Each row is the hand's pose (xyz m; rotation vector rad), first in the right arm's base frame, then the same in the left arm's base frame.
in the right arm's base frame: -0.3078 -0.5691 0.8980 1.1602 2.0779 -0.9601
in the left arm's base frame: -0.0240 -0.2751 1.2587 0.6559 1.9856 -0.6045
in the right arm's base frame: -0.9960 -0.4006 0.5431 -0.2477 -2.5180 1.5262
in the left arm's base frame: -0.6034 -0.4460 0.7459 -0.1701 2.4148 -1.5336
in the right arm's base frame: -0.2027 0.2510 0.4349 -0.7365 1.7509 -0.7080
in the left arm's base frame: -0.1944 0.5018 0.7435 -1.0207 1.2687 -0.4868
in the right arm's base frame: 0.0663 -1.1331 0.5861 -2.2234 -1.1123 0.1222
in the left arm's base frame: 0.6292 -0.5964 1.0993 -2.0075 -1.7874 0.0862
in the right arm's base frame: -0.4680 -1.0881 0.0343 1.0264 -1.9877 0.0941
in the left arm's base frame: 0.2858 -0.8031 0.4425 1.5007 -1.8916 0.5547
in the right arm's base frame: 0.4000 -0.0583 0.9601 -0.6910 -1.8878 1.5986
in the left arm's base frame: 0.3343 0.5072 1.4181 -0.4870 -2.3287 1.9344
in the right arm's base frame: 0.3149 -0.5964 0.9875 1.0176 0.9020 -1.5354
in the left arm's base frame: 0.4998 -0.0083 1.4845 0.8467 0.8535 -1.0012
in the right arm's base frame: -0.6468 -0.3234 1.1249 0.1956 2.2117 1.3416
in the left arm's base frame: -0.4815 -0.2181 1.3780 -0.5300 2.1568 1.4528
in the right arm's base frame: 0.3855 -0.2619 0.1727 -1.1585 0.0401 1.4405
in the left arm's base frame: 0.6067 0.3256 0.6735 -1.4451 -0.3987 1.7117
